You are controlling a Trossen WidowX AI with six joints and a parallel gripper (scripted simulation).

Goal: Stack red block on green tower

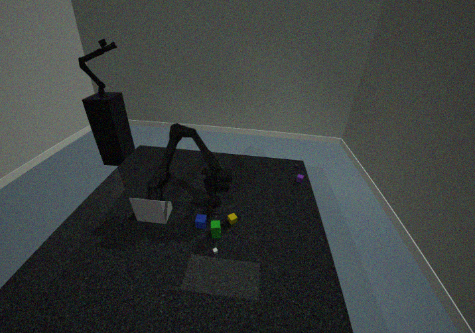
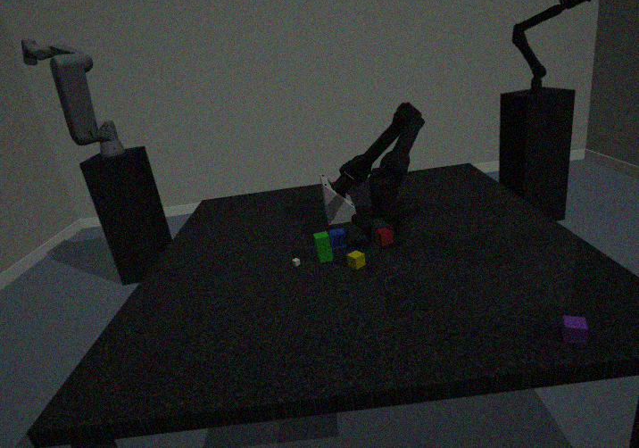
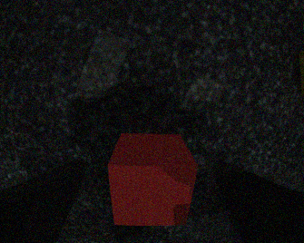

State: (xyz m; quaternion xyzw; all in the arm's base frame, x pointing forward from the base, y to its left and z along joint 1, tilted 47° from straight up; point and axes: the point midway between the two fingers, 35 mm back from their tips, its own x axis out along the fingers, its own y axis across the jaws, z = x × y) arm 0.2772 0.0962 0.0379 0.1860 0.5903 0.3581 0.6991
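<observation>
Right now the red block is 1 cm above my gripper tip. Also, from my gripper tip: blue block (14 cm to the right, 4 cm behind, 1 cm above); then small white cube (28 cm to the right, 4 cm ahead); then yellow block (11 cm to the right, 11 cm ahead, 1 cm above).
</observation>
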